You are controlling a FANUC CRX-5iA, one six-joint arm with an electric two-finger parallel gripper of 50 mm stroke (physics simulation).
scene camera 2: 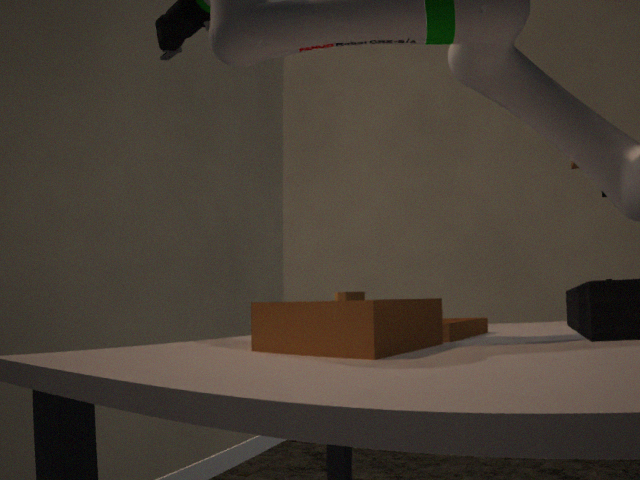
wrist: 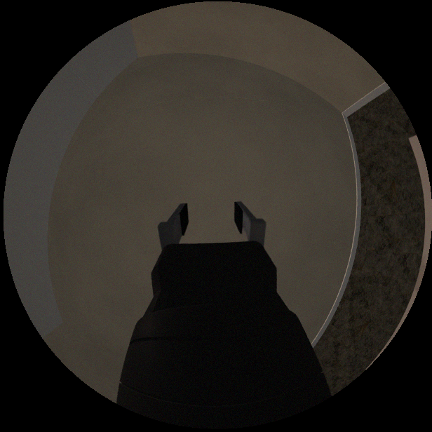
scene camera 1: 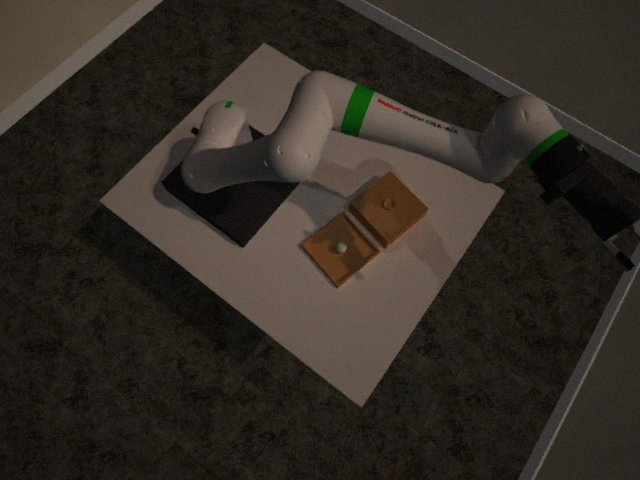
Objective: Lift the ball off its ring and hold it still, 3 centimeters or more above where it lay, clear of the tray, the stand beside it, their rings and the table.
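Frame: origin at the arm's base, x ahead, y left, z up, level; metres.
Seen in the pictures: gripper, fingertip midpoint: (scene camera 2: pixel 162 47).
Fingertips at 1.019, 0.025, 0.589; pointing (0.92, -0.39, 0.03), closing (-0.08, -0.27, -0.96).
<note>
A point is followed by its place in that frame, as x, y, z.
A small pale ball (scene camera 1: pixel 341 248) {0.478, -0.065, -0.025} sits near the middle of the shallow orange-brown tray (scene camera 1: pixel 337 282) {0.527, -0.158, -0.069} (scene camera 2: pixel 465 329) {0.387, -0.008, -0.058}; its ring cannot be made out beneath it. The taller orange-brown stand (scene camera 1: pixel 369 217) {0.497, 0.075, -0.007} (scene camera 2: pixel 312 329) {0.544, 0.245, -0.040} is beside the tray, with a bare ring (scene camera 1: pixel 383 206) {0.514, 0.136, -0.006} (scene camera 2: pixel 349 296) {0.522, 0.170, 0.000} on its top. The ball does not show in scene camera 2. My gripper (wrist: pixel 210 211) is open with its fingers wide apart and empty. In both scene views it is far from the ball, high up and out beyond the table's edge.
The white table (scene camera 1: pixel 289 289) {0.410, -0.267, -0.072} (scene camera 2: pixel 155 372) {0.618, 0.434, -0.072} carries the tray, the stand and the robot's black base (scene camera 1: pixel 232 217) {0.124, -0.189, -0.002} (scene camera 2: pixel 610 310) {0.184, 0.119, -0.033}. The white arm (scene camera 1: pixel 413 124) {0.518, 0.104, 0.496} (scene camera 2: pixel 336 25) {0.535, 0.156, 0.420} reaches high over the table's far side in scene camera 1. Walls and floor surround the table.
</note>
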